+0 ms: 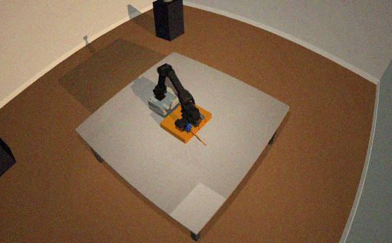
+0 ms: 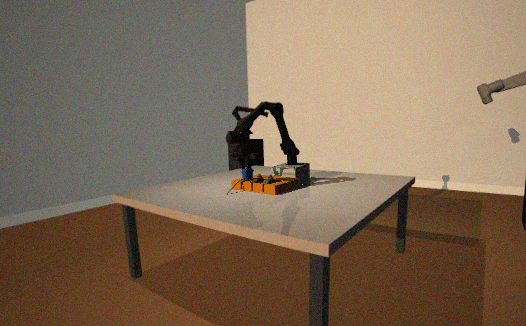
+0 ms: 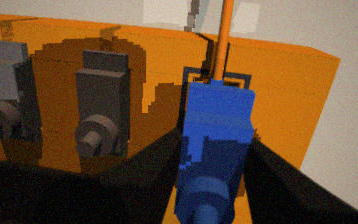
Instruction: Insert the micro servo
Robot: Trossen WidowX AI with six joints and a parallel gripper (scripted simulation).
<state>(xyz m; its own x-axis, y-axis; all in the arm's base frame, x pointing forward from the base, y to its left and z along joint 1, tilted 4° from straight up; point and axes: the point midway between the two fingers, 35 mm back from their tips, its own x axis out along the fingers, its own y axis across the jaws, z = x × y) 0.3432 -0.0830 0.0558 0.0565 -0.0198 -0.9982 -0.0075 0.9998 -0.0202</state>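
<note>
The orange deck lies 12 cm behind my gripper tip, 8 cm below it and 7 cm to the left of it.
</note>
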